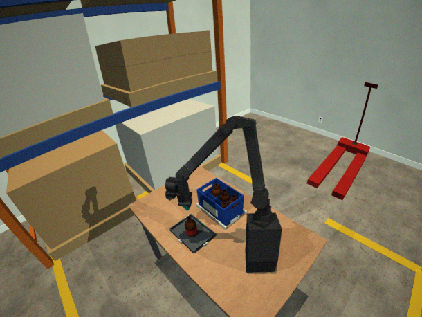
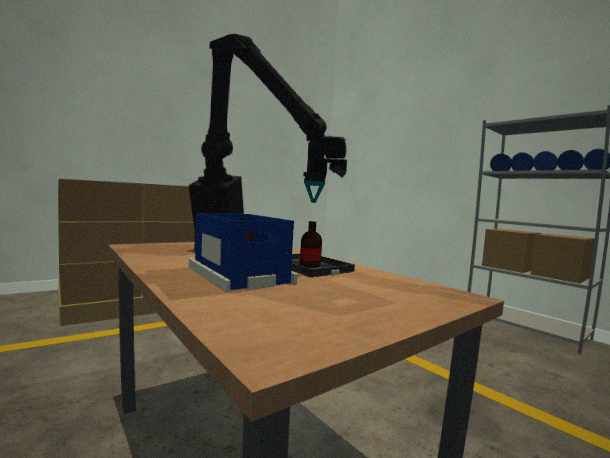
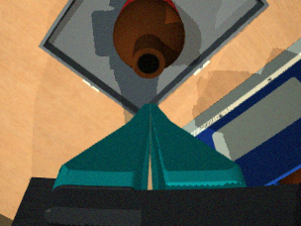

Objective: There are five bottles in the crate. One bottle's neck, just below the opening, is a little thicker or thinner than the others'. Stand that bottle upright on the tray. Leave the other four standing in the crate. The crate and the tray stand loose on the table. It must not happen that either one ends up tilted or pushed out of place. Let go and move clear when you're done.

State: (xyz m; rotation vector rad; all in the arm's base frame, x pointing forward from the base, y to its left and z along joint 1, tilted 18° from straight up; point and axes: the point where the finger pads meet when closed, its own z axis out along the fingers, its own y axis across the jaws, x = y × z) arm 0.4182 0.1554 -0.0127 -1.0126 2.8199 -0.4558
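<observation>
Now: hand 15 cm above the bottle. From my hand the other things lie so: crate (1 cm behind, 28 cm to the right, 15 cm below); then dark tray (22 cm below).
</observation>
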